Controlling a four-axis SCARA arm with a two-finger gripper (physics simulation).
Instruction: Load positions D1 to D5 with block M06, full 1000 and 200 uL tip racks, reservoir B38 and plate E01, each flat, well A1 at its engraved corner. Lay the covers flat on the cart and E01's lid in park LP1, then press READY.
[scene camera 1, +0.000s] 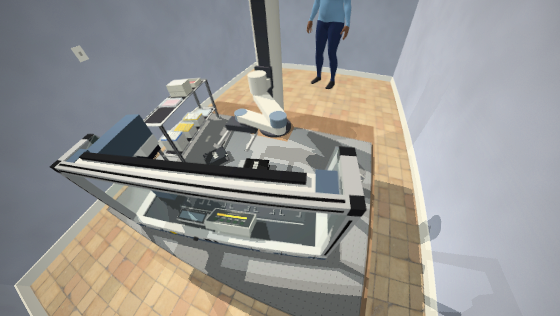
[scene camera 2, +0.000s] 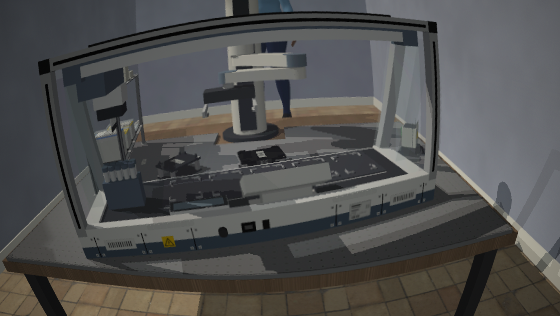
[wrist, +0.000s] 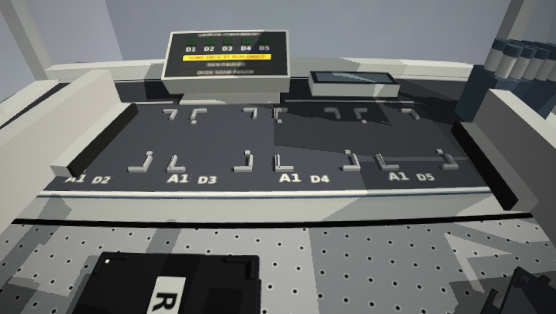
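My gripper (scene camera 1: 236, 145) (scene camera 2: 230, 107) (wrist: 290, 97) is open and empty, high behind the deck. In the wrist view, its fingers frame deck positions D2 to D5 (wrist: 320, 132), whose corner brackets stand bare; D1 does not show there. A tip rack with a blue edge (scene camera 1: 171, 139) (scene camera 2: 109, 145) and a yellow-topped rack (scene camera 1: 184, 127) stand on the shelf unit (scene camera 1: 210, 97). Above are a pink-topped item (scene camera 1: 171, 102) and white boxes (scene camera 1: 179, 87); their labels are unreadable. Park LP1 (scene camera 1: 216, 156) (scene camera 2: 179, 162) shows its dark top, with no lid visible. A display (wrist: 227, 55) shows a yellow bar.
The frame's top beam (scene camera 1: 200, 182) (scene camera 2: 240, 25) spans the deck. A black nest marked R (wrist: 220, 295) (scene camera 1: 256, 164) (scene camera 2: 261, 155) lies behind the deck. A tube holder (scene camera 2: 124, 192) (wrist: 475, 92) and a flat screen unit (wrist: 352, 79) (scene camera 2: 197, 202) stand at the deck's edge.
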